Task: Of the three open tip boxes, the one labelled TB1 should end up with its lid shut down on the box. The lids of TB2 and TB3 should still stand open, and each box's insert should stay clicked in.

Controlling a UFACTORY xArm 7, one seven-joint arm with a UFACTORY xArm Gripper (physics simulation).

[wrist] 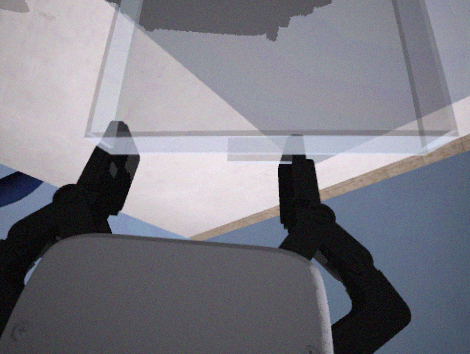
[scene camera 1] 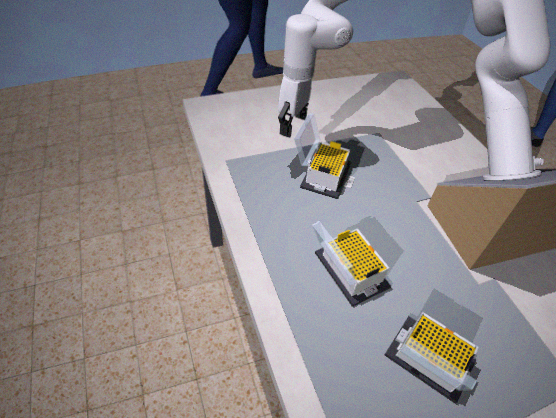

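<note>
The TB1 box is the farthest of three white boxes, its yellow insert seated. Its clear lid stands open on the box's left side. My gripper is open and empty, just behind and beside this lid. In the wrist view the lid's edge overlaps both fingertips; I cannot tell whether they touch it. The middle box, TB3, has its insert seated and its lid open. The nearest box, TB2, also has its insert seated and its lid open. The labels are too small to read.
The boxes stand in dark holders on a grey-blue mat on the pale table. The arm's base stands on a brown block at the right. The table's left edge runs beside the mat. Dark blue legs show behind the table.
</note>
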